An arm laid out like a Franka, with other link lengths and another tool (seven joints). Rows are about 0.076 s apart.
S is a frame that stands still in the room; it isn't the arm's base.
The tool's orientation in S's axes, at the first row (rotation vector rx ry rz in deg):
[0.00 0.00 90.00]
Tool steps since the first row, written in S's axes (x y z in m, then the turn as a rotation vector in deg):
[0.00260 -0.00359 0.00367 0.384 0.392 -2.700]
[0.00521 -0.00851 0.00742 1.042 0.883 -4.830]
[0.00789 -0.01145 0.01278 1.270 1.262 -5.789]
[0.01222 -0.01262 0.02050 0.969 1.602 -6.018]
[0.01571 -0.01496 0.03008 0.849 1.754 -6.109]
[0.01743 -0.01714 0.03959 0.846 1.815 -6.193]
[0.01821 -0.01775 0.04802 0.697 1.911 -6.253]
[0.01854 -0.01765 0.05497 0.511 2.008 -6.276]
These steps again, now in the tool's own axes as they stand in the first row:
[-0.00359 -0.00260 0.00367 0.392 -0.384 -2.700]
[-0.00851 -0.00521 0.00742 0.883 -1.042 -4.830]
[-0.01145 -0.00789 0.01278 1.262 -1.270 -5.789]
[-0.01262 -0.01222 0.02050 1.602 -0.969 -6.018]
[-0.01496 -0.01571 0.03008 1.754 -0.849 -6.109]
[-0.01714 -0.01743 0.03959 1.815 -0.846 -6.193]
[-0.01775 -0.01821 0.04802 1.911 -0.697 -6.253]
[-0.01765 -0.01854 0.05497 2.008 -0.511 -6.276]

